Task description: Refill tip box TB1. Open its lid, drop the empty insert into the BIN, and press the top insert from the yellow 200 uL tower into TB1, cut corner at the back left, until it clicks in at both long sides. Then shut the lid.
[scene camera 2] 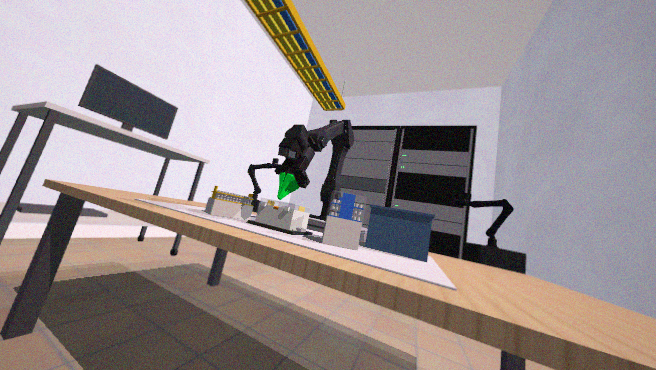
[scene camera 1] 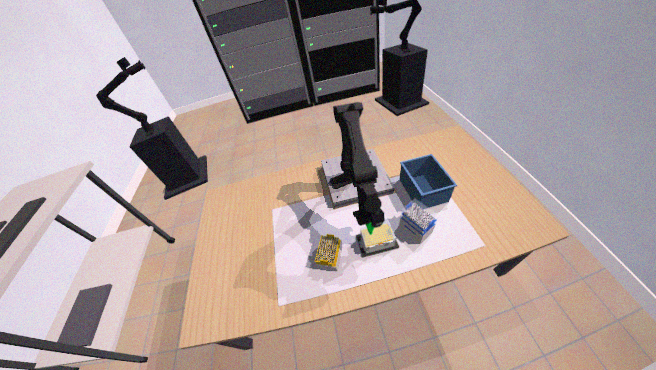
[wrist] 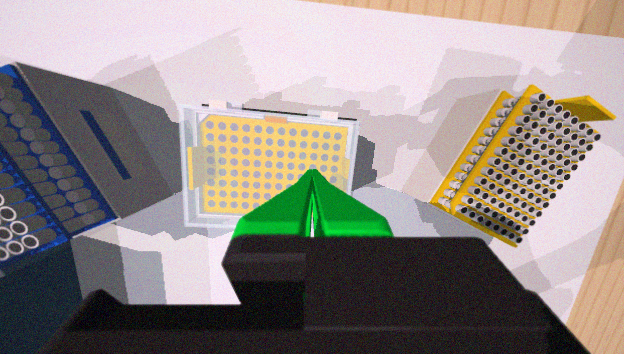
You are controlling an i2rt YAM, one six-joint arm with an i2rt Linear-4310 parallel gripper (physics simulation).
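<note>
Tip box TB1 (scene camera 1: 378, 238) (scene camera 2: 282, 219) (wrist: 270, 145) is a clear box on a dark base near the middle of the mat. Its clear lid appears shut. A yellow insert with empty holes shows through it, cut corner at the upper left in the wrist view. The yellow 200 uL tower (scene camera 1: 328, 251) (scene camera 2: 230, 205) (wrist: 525, 160) holds stacked inserts full of tips. The blue BIN (scene camera 1: 427, 182) (scene camera 2: 399, 232) (wrist: 35, 300) stands at the back right in scene camera 1. My gripper (scene camera 1: 370, 230) (scene camera 2: 281, 196) (wrist: 312, 177) is shut and empty, its green fingertips just above TB1; contact cannot be told.
A blue tip tower (scene camera 1: 419, 220) (scene camera 2: 343, 231) (wrist: 90, 135) stands between TB1 and the BIN. The white mat (scene camera 1: 295, 285) (scene camera 2: 420, 270) (wrist: 310, 45) lies on the wooden table (scene camera 1: 230, 280) (scene camera 2: 550, 305). My arm's metal base plate (scene camera 1: 332, 187) is behind the mat.
</note>
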